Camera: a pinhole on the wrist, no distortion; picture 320 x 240 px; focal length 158.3 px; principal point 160.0 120.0 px. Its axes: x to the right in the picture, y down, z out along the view. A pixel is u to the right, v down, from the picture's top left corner.
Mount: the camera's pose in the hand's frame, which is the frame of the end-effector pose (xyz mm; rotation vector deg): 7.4 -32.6 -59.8 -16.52 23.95 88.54
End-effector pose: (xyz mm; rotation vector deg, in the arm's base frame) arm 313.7 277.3 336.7 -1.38 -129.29 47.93
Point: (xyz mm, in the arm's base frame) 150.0 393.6 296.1
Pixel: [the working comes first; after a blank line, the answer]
In the camera's frame: 110.2 -105.1 196.6

248.7 35.4
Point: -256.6 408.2 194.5
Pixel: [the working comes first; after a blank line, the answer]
In the camera's frame: 115.0 -319.5 557.0

192.7 29.2
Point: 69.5 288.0 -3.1
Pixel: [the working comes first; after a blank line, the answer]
In the camera's frame: 92.0 70.5 472.3

190.8 143.6
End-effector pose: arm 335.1 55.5 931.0 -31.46 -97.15 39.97
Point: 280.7 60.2 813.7
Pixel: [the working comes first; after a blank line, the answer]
In the camera's frame: 51.6 85.3 162.9

210.1 202.9
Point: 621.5 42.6 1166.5
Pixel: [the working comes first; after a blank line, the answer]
In the camera's frame: -20.0 -104.8 -283.9

behind the camera
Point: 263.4 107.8 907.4
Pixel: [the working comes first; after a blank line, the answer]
In the camera's frame: 23.1 -16.8 152.0

184.1 102.5
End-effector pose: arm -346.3 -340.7 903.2 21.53 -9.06 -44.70
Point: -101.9 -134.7 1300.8
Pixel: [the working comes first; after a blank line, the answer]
In the camera's frame: 300.3 12.8 482.2

258.6 124.2
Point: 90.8 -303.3 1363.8
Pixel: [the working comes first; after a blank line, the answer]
In the camera's frame: 309.7 -237.1 565.7

246.7 53.7
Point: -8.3 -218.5 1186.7
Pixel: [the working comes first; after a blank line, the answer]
In the camera's frame: 311.1 -121.3 378.7

290.0 69.3
